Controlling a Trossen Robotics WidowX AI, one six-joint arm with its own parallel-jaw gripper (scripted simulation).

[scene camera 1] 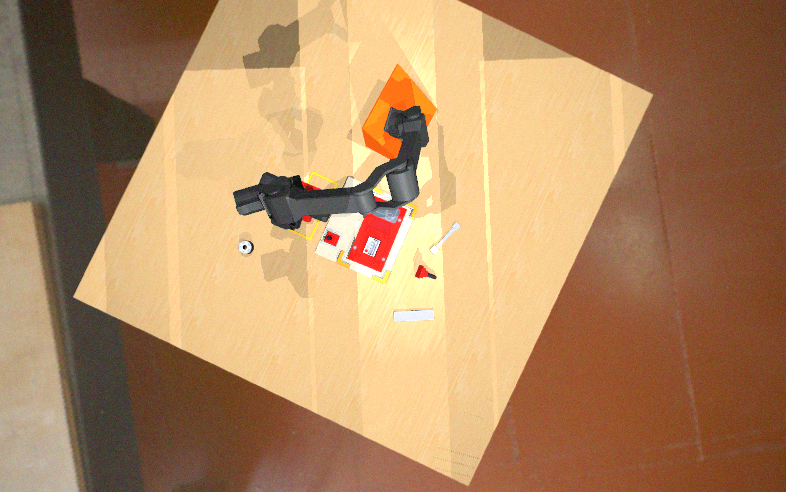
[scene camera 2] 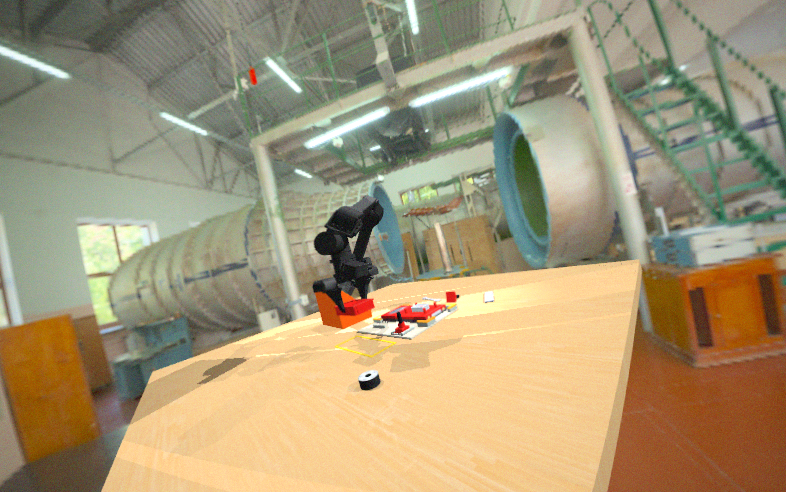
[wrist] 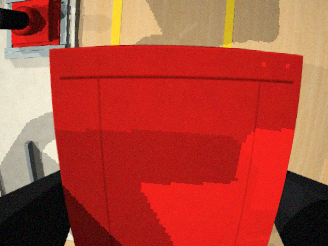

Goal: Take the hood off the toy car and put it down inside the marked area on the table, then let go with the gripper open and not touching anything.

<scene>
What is my gripper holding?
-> A red hood.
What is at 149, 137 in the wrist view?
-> A red hood.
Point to a red toy car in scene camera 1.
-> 383, 225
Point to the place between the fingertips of my gripper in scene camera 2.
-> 354, 308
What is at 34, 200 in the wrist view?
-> My gripper.
</scene>
